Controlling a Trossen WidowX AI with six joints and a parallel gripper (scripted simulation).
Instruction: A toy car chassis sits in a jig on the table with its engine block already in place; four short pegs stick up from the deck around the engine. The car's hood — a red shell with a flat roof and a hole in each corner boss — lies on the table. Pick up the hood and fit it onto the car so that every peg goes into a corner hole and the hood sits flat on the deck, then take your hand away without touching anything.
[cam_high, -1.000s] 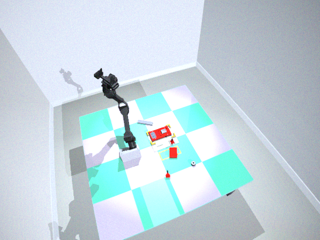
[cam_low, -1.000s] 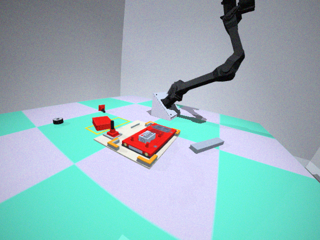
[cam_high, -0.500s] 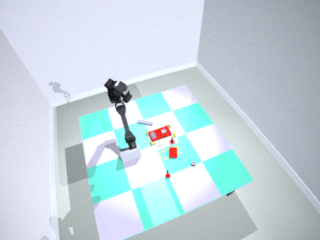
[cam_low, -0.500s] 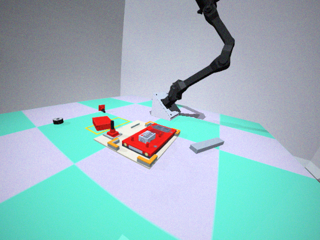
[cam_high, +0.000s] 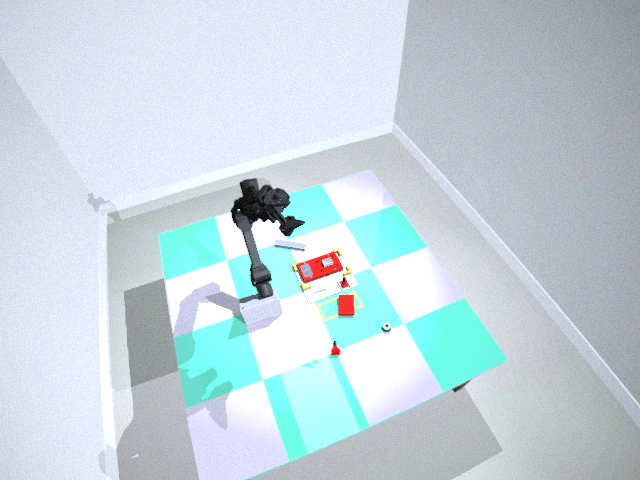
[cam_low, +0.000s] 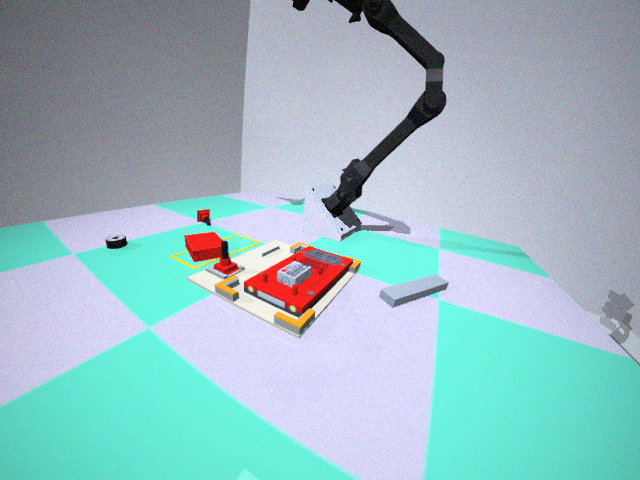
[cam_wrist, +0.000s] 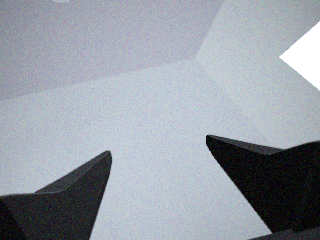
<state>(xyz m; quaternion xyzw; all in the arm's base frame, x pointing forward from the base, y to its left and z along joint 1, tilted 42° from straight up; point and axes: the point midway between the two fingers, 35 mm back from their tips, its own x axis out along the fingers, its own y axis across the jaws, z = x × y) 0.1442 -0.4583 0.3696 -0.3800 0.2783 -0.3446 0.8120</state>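
My gripper tip is now 66 cm above the red hood, 17 cm short of it and 2 cm to the left of it. Round my gripper tip: grey engine block: 65 cm below, 23 cm to the left, 17 cm ahead; black wheel: 67 cm below, 29 cm ahead, 18 cm to the right; cream jig plate: 66 cm below, 19 cm to the left, 14 cm ahead.
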